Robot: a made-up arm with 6 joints. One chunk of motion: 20 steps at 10 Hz.
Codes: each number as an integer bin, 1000 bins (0 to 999) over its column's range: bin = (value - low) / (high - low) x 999, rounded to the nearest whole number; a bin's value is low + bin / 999 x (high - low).
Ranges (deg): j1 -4..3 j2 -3..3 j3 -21..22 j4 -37..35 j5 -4..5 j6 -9..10
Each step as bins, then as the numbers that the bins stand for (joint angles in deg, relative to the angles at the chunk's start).
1 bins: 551 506 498 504 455 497
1 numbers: -0.14 0.04 0.44 -0.68 0.10 0.45
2 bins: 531 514 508 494 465 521
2 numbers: -0.28 0.09 0.87 -1.40 0.19 0.91
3 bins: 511 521 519 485 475 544
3 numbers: -0.42 0.13 1.34 -2.05 0.28 1.35
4 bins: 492 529 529 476 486 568
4 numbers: -0.55 0.18 1.77 -2.69 0.38 1.80
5 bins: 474 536 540 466 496 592
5 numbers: -0.68 0.22 2.24 -3.41 0.47 2.26
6 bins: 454 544 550 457 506 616
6 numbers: -0.82 0.27 2.67 -4.06 0.56 2.72
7 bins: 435 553 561 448 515 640
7 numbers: -0.95 0.32 3.15 -4.71 0.64 3.17
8 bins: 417 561 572 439 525 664
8 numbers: -1.08 0.37 3.62 -5.36 0.73 3.63
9 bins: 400 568 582 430 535 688
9 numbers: -1.20 0.41 4.05 -6.01 0.82 4.09
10 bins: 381 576 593 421 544 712
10 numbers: -1.33 0.46 4.52 -6.66 0.90 4.54
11 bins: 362 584 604 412 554 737
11 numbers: -1.46 0.51 5.00 -7.31 0.99 5.02
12 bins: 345 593 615 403 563 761
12 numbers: -1.58 0.56 5.47 -7.95 1.07 5.47
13 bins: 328 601 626 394 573 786
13 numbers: -1.70 0.61 5.94 -8.60 1.16 5.95
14 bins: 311 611 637 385 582 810
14 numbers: -1.82 0.67 6.42 -9.25 1.24 6.41
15 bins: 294 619 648 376 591 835
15 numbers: -1.94 0.72 6.89 -9.90 1.32 6.88
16 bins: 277 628 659 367 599 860
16 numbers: -2.06 0.77 7.37 -10.55 1.40 7.36
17 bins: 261 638 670 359 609 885
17 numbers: -2.17 0.83 7.84 -11.13 1.49 7.83
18 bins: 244 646 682 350 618 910
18 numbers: -2.29 0.88 8.36 -11.77 1.57 8.31
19 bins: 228 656 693 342 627 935
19 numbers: -2.40 0.94 8.83 -12.35 1.65 8.78
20 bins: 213 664 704 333 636 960
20 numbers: -2.51 0.99 9.30 -13.00 1.73 9.26
